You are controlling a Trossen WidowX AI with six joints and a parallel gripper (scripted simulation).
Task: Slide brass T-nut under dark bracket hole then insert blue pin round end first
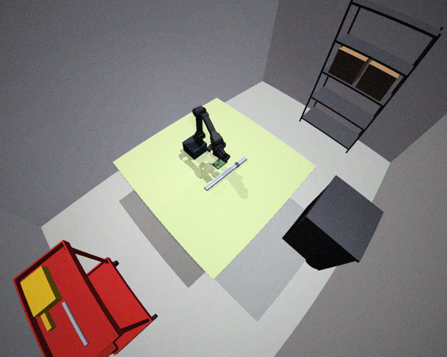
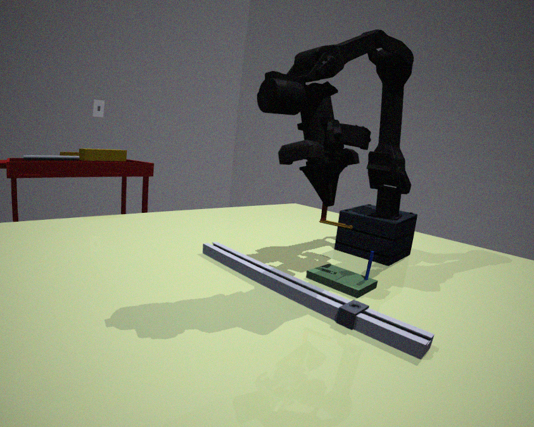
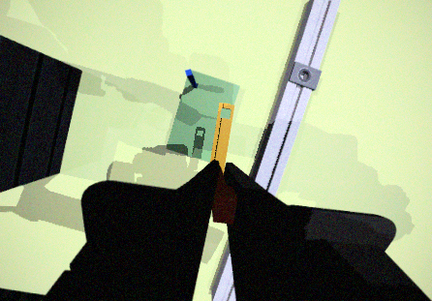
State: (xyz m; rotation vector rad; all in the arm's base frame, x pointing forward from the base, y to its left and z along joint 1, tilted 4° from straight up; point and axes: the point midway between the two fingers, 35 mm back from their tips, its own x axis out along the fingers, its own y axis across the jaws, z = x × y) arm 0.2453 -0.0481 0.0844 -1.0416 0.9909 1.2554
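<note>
The blue pin is 4 cm behind my gripper tip, 8 cm to the left of it and 11 cm below it. The rest, counted from my gripper tip: green tray (3 cm behind, 6 cm to the left, 13 cm below); brass T-nut (2 cm to the left).
</note>
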